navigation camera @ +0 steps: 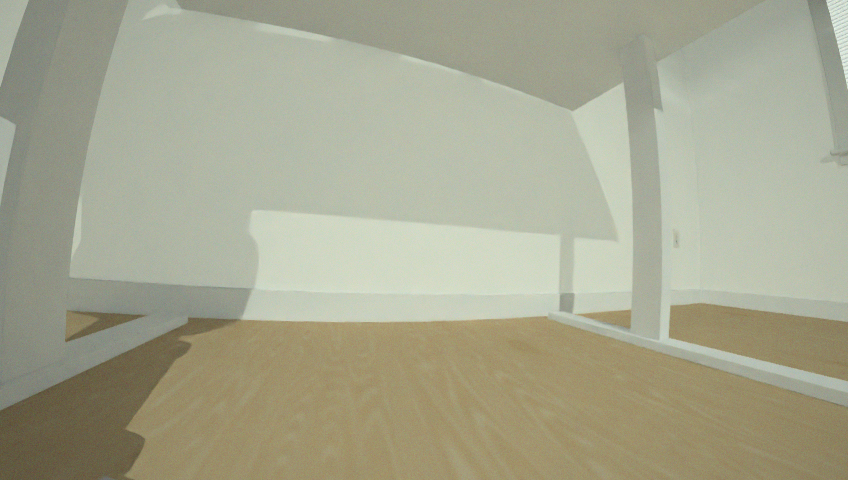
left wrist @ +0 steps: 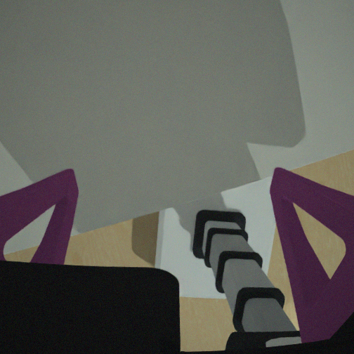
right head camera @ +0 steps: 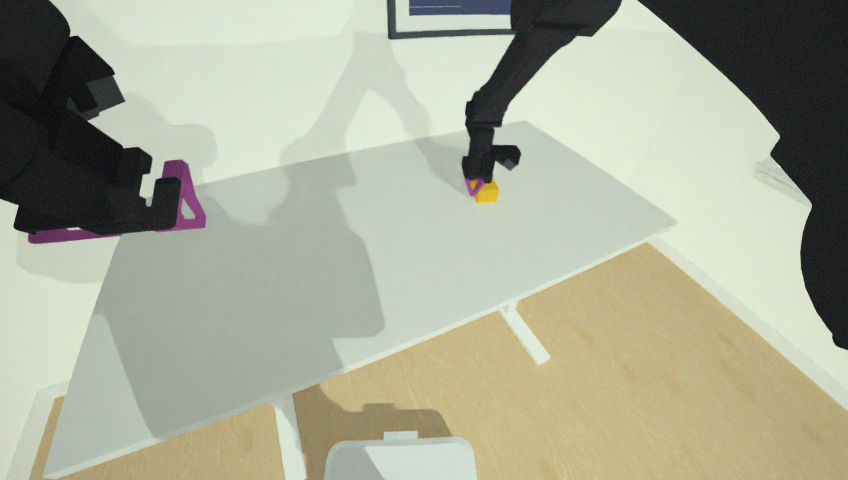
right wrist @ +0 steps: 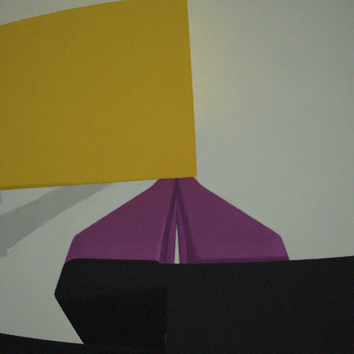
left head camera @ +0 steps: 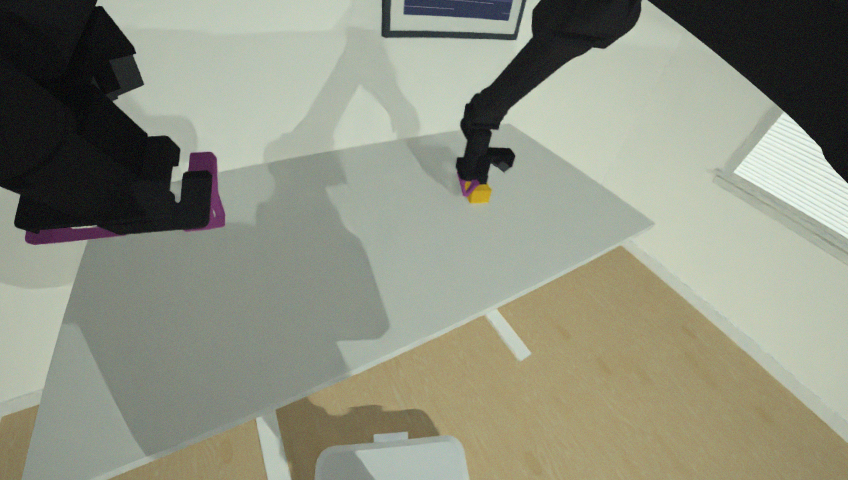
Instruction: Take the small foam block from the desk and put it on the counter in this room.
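Observation:
The small foam block is yellow and sits on the light grey desk, toward its far right part. My right gripper is shut with its purple fingertips together. Nothing is between them; the block lies just beyond the tips, mostly to their left in the right wrist view. Whether tips and block touch, I cannot tell. My left gripper is open and empty, raised at the left of both head views. The counter does not show.
A white wall with a framed picture stands behind the desk. Desk legs stand on the wooden floor. A window is at the right. The robot's pale base is at the bottom.

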